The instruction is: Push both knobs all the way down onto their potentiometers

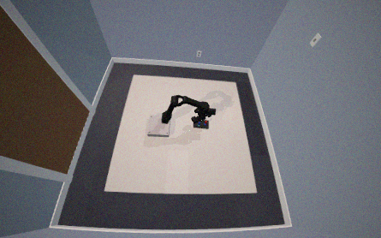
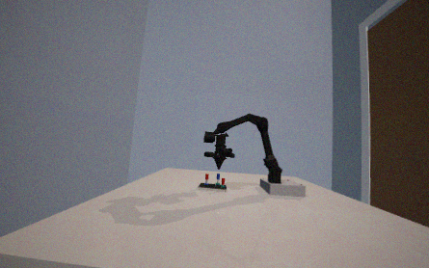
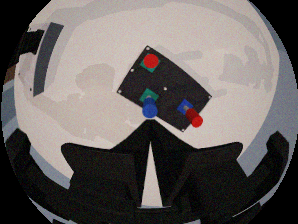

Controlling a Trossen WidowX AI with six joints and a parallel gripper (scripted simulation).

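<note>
My gripper tip is 5 cm above the blue knob. From my gripper tip the other things lie so: red knob: 6 cm below, 5 cm to the left, 3 cm behind.
</note>
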